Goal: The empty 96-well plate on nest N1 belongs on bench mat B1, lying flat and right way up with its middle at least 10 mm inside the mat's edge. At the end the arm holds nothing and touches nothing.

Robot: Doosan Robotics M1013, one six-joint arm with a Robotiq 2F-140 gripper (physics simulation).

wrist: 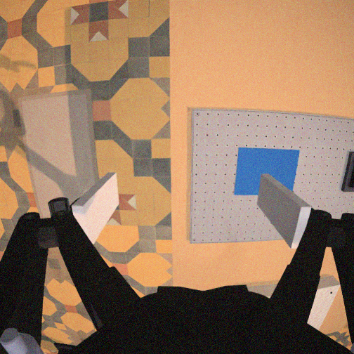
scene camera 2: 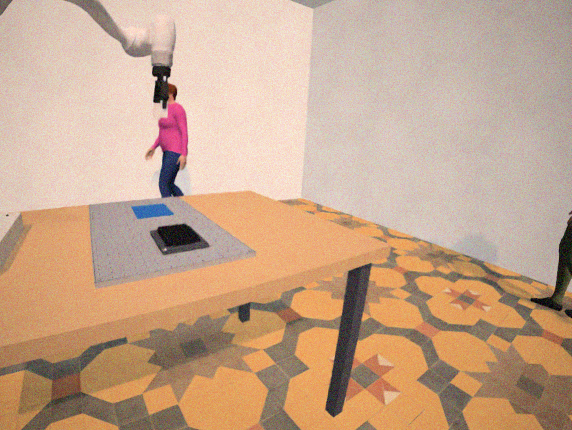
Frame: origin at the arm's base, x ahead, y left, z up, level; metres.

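Where they show: gripper, fingertip midpoint: (scene camera 2: pixel 160 118).
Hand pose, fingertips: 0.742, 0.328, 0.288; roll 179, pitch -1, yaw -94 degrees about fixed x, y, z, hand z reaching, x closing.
Note:
Each offset is from my fingertips to the top centre of the thing, as dx, dy, dz. Level surfaces: height alone.
The black 96-well plate @(-0.122, -0.557, -0.313) (scene camera 2: pixel 179 234) sits on the dark grey nest N1 @(-0.122, -0.557, -0.324) (scene camera 2: pixel 186 248) on the perforated board. In the wrist view a part of the nest (wrist: pixel 345 172) shows at the right edge, with a dark sliver of the plate (wrist: pixel 352 170). Bench mat B1 @(dz -0.337) (scene camera 2: pixel 152 210) (wrist: pixel 250 167) is a flat blue rectangle on the same board, with nothing on it. My gripper (scene camera 2: pixel 161 110) (wrist: pixel 188 188) is open and empty, high above the table. In the wrist view one finger pad overlaps the mat's lower right part.
The grey perforated board @(dz -0.339) (scene camera 2: pixel 117 260) (wrist: pixel 215 220) lies on the wooden table @(dz -0.352) (scene camera 2: pixel 300 240) (wrist: pixel 260 55). A pale box-like object (scene camera 2: pixel 14 240) (wrist: pixel 324 302) stands at the table's left in the scene view. A person in a pink top (scene camera 2: pixel 174 132) stands behind the table; another person (scene camera 2: pixel 565 265) shows partly at right.

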